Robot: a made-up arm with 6 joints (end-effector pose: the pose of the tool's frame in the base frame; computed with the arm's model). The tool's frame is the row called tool.
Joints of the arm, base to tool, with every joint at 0 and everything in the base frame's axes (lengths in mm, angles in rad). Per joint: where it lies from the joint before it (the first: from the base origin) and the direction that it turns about. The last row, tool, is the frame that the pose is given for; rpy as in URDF.
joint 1: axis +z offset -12 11 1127
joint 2: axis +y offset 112 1 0
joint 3: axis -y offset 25 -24 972
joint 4: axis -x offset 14 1 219
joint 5: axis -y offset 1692 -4 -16
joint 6: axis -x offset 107 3 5
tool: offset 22 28 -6 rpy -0.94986 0.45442 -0.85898
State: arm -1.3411 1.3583 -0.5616 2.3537 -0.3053 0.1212
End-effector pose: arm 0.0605 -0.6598 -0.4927 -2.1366 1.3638 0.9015
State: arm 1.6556 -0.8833 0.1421 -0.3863 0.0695 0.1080
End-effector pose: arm -0.0304 0.1516 3.4453 0.0836 -0.2279 1.0469
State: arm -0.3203 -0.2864 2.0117 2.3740 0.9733 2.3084
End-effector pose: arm -1.3794 0.5213 3.2856 -0.2586 -0.3041 0.2468
Working (the frame after each row of the table, in the pose's form):
after joint 1: -0.0120 0.0110 1.1270 0.0000 0.0000 -0.3203
after joint 2: 0.0946 -0.0233 1.1270 -0.0459 -0.2839 -0.3181
after joint 3: -0.1508 0.0328 2.0665 -0.3674 -2.2742 -0.1648
after joint 4: -0.3146 0.0882 1.9313 -1.3345 -0.8604 -2.6727
after joint 5: -1.3950 0.4379 3.1857 2.2900 0.7393 1.6385
after joint 6: -1.3631 0.4918 3.2726 0.4594 -0.8905 0.9944

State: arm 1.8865 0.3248 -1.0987 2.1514 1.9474 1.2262
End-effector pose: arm -0.3417 0.7930 0.4008 0.7215 -1.7352 1.7586
Working (the frame after each row of the table, in the pose's form):
after joint 1: -0.0120 0.0110 1.1270 0.0000 0.0000 1.8865
after joint 2: -0.0477 0.1172 1.1270 -0.3060 0.2220 1.8676
after joint 3: -0.1286 0.4420 2.0402 -1.3105 0.9506 1.5192
after joint 4: -0.1974 0.6495 2.0585 1.7455 0.9704 -1.7082
after joint 5: -0.2676 0.9005 0.3866 -0.3945 -0.0230 -2.1993
after joint 6: -0.3244 0.8168 0.4219 -1.0308 1.3536 -1.9673

